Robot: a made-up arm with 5 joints.
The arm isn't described. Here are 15 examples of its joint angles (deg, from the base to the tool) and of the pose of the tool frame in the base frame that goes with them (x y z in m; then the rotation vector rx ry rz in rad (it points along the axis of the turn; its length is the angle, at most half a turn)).
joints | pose
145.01 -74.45 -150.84 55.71 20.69 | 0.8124 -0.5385 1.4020 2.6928 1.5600 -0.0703
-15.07 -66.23 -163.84 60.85 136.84 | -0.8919 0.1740 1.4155 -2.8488 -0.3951 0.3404
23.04 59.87 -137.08 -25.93 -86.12 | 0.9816 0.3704 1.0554 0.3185 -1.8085 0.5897
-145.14 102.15 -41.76 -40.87 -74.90 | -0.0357 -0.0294 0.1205 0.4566 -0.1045 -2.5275
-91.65 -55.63 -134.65 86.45 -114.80 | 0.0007 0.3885 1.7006 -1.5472 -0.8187 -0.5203
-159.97 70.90 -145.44 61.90 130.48 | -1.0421 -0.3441 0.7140 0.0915 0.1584 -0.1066
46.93 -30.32 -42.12 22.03 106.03 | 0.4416 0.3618 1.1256 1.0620 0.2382 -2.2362
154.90 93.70 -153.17 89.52 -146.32 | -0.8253 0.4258 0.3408 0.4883 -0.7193 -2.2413
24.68 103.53 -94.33 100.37 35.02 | 0.2494 0.0575 -0.0093 -1.7426 0.6598 -0.9757
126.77 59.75 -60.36 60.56 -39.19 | -0.2368 0.3548 0.2347 -0.9687 0.2742 1.4058
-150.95 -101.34 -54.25 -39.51 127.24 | 0.3890 0.2522 1.3677 1.3106 -2.6758 0.2403
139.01 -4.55 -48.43 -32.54 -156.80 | -0.4419 0.4443 1.0586 -0.8296 1.4047 -1.9470
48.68 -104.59 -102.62 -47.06 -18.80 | -0.5701 -0.7117 1.0609 -1.2988 1.0634 -0.1583
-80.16 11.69 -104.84 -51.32 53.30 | 0.0907 -0.6385 1.4959 -1.0867 2.5994 0.6529
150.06 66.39 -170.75 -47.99 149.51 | -0.6917 0.4573 1.2924 -0.2938 2.6108 -0.6295
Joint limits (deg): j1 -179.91..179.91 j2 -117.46..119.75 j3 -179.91..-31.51 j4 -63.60..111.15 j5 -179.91..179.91
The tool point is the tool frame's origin. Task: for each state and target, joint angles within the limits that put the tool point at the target. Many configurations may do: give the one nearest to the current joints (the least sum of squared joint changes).
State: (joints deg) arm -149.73 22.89 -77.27 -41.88 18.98
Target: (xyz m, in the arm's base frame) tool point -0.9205 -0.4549 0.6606
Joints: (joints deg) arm -153.50 63.40 -108.64 -12.53 20.16
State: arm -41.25 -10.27 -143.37 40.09 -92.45
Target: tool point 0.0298 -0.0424 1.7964
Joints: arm -23.00 -38.59 -117.84 58.46 -82.86
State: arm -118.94 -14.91 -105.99 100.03 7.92
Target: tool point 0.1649 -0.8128 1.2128
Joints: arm -78.08 11.47 -107.39 90.70 8.15
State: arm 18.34 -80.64 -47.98 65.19 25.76
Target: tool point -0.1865 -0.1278 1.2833
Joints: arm 22.16 -117.46 -51.37 91.76 24.36
